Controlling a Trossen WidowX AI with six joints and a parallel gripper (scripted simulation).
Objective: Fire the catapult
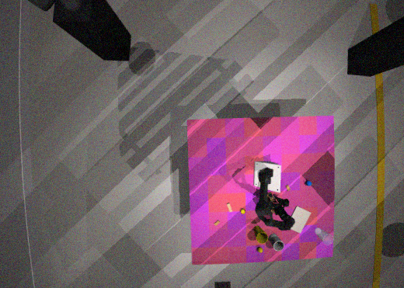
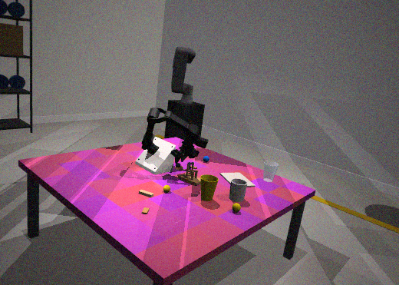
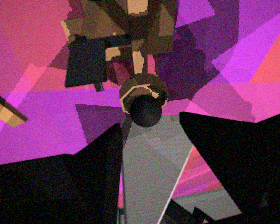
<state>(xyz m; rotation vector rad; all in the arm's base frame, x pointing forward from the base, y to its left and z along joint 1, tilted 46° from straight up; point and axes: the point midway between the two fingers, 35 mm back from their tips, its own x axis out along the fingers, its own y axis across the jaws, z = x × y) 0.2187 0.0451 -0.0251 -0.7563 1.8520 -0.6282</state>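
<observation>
The black ball lies 2 cm below my gripper tip. Also, from my gripper tip: yellow cup (33 cm ahead, 6 cm to the right, 5 cm below); then blue ball (35 cm to the left, 11 cm behind, 6 cm below); then wooden catapult (6 cm ahead, 3 cm to the left, 3 cm below).
</observation>
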